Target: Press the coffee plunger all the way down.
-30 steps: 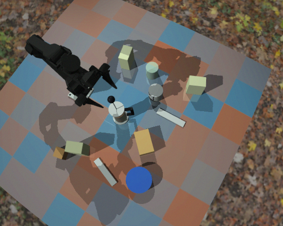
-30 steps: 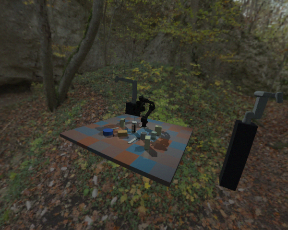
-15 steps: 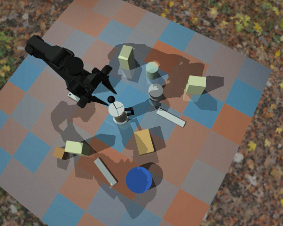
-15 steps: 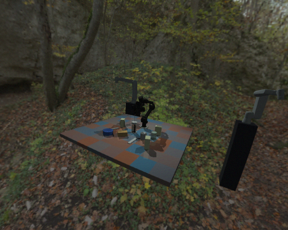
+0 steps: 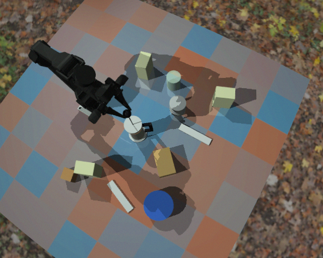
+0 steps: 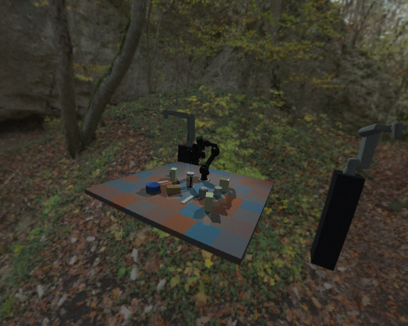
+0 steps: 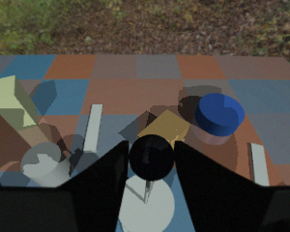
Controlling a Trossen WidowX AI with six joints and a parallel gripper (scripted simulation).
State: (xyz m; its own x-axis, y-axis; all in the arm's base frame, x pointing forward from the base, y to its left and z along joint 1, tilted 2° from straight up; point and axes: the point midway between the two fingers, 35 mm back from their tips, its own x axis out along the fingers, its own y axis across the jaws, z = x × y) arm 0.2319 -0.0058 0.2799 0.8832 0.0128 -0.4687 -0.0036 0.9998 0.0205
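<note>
My gripper tip is now 10 mm short of the coffee press, 10 mm to the right of it and 140 mm above it. From my gripper tip the other things lie so: blue disc (240 mm ahead, 210 mm to the right, 240 mm below); then orange block (170 mm ahead, 50 mm to the right, 240 mm below); then pale green cylinder (290 mm to the left, 220 mm below).
</note>
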